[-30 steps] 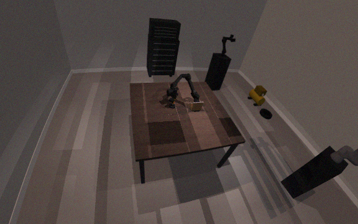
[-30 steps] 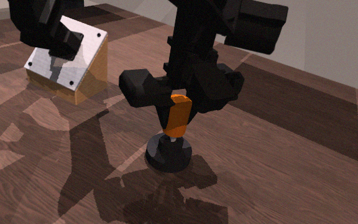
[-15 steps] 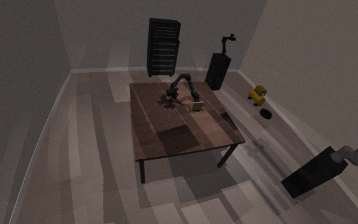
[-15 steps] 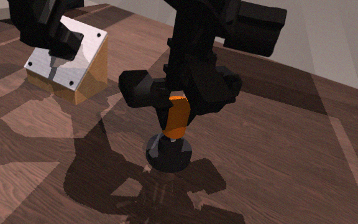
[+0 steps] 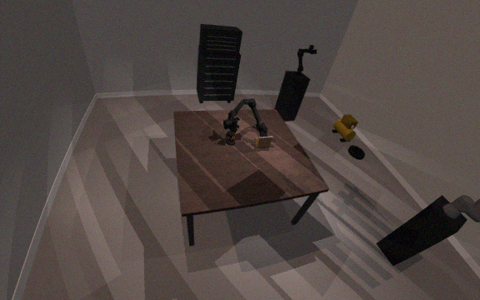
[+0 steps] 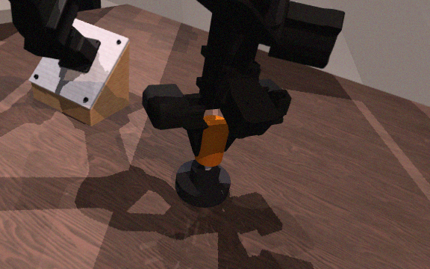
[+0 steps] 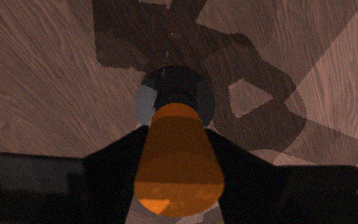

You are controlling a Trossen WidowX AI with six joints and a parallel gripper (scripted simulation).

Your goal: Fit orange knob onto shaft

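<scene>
Now: gripper tip 3 cm below the orange knob. From my gripper tip the other things lie so: round dark pedestal 4 cm below.
</scene>
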